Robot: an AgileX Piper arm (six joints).
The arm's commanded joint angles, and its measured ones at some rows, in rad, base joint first. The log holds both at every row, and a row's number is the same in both.
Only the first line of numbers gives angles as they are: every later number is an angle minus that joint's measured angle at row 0.
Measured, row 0:
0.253, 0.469, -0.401, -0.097, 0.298, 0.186
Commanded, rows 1 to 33:
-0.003, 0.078, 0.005, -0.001, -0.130, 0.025
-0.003, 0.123, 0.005, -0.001, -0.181, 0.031
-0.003, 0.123, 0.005, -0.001, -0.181, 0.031
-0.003, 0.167, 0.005, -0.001, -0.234, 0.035
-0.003, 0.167, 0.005, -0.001, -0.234, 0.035
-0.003, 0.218, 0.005, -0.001, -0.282, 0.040
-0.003, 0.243, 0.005, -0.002, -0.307, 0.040
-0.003, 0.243, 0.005, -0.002, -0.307, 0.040
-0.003, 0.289, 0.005, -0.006, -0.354, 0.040
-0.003, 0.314, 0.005, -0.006, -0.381, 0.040
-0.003, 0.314, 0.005, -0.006, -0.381, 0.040
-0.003, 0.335, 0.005, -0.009, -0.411, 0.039
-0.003, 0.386, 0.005, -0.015, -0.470, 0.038
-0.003, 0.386, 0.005, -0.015, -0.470, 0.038
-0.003, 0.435, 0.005, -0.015, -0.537, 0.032
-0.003, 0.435, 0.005, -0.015, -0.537, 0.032
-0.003, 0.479, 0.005, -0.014, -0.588, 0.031
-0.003, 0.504, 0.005, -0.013, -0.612, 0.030
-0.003, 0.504, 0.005, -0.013, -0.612, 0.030
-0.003, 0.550, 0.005, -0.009, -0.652, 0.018
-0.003, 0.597, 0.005, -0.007, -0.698, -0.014
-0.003, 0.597, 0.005, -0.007, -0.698, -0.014
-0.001, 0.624, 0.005, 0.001, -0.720, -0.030
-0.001, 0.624, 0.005, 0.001, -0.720, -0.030
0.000, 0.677, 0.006, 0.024, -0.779, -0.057
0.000, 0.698, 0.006, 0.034, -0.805, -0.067
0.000, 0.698, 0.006, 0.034, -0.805, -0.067
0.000, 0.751, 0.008, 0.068, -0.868, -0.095
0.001, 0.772, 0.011, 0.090, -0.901, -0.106
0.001, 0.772, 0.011, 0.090, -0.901, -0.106
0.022, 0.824, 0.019, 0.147, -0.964, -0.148
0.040, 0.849, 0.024, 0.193, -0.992, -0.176
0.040, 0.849, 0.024, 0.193, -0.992, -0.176
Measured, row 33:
0.022, 0.822, 0.017, 0.138, -0.920, -0.122
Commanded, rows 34 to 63:
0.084, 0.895, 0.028, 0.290, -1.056, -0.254
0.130, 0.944, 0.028, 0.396, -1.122, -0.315
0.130, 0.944, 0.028, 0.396, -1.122, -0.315
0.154, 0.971, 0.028, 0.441, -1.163, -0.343
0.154, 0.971, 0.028, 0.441, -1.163, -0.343
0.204, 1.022, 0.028, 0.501, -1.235, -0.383
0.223, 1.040, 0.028, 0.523, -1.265, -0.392
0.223, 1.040, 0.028, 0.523, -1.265, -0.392
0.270, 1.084, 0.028, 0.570, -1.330, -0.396
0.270, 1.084, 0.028, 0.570, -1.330, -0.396
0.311, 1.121, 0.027, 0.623, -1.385, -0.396
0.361, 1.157, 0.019, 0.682, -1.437, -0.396
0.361, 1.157, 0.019, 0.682, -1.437, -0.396
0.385, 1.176, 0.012, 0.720, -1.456, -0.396
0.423, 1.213, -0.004, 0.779, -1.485, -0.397
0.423, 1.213, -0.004, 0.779, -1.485, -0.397
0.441, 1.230, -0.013, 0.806, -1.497, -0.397
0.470, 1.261, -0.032, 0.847, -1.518, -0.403
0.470, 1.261, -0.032, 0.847, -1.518, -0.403
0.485, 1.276, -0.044, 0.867, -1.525, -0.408
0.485, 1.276, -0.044, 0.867, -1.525, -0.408
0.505, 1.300, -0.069, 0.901, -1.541, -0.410
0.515, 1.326, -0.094, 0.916, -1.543, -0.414
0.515, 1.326, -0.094, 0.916, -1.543, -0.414
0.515, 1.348, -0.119, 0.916, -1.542, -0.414
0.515, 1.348, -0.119, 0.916, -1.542, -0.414
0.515, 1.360, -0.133, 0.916, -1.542, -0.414
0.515, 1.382, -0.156, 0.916, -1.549, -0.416
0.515, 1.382, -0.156, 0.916, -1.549, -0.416
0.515, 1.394, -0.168, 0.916, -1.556, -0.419
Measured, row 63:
0.511, 1.369, -0.134, 0.915, -1.505, -0.405
